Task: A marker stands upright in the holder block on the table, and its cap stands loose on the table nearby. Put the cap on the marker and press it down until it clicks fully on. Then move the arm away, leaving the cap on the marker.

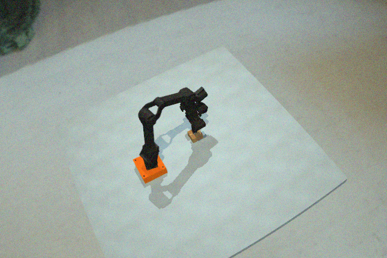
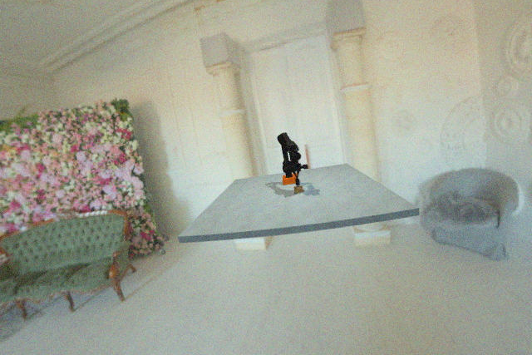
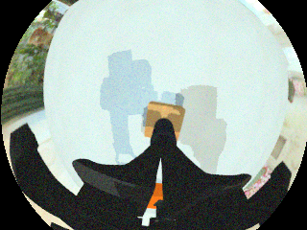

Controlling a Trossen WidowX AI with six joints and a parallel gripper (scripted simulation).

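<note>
Right now the marker cap is 20 mm below my gripper tip and 10 mm behind it.
</note>
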